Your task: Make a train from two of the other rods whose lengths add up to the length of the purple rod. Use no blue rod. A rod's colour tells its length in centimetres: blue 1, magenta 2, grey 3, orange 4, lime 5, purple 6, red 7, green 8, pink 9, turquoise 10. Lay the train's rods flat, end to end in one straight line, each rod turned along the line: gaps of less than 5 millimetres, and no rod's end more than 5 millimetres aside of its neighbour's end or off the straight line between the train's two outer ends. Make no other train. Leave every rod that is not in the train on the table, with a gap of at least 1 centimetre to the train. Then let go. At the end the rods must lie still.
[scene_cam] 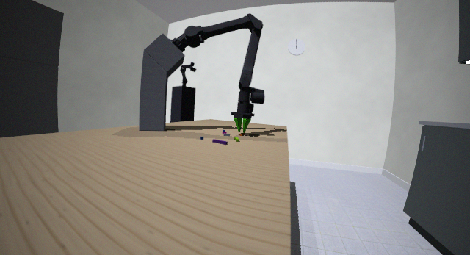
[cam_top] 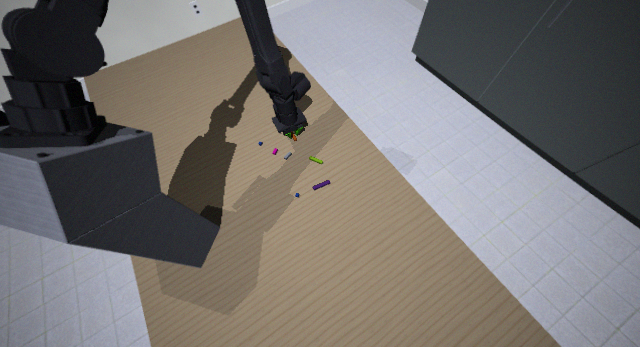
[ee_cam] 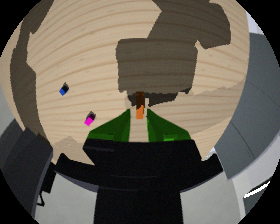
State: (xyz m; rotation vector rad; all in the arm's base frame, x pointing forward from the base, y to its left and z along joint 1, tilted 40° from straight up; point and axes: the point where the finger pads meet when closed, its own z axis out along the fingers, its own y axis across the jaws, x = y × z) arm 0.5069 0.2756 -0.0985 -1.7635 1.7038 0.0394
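The orange rod lies 10 mm to the left of my hand and 20 mm below it. The rest, counted from my hand: magenta rod 80 mm behind, 40 mm to the right, 20 mm below; then lime rod 50 mm ahead, 120 mm to the right, 20 mm below; then grey rod 40 mm behind, 70 mm to the right, 20 mm below.
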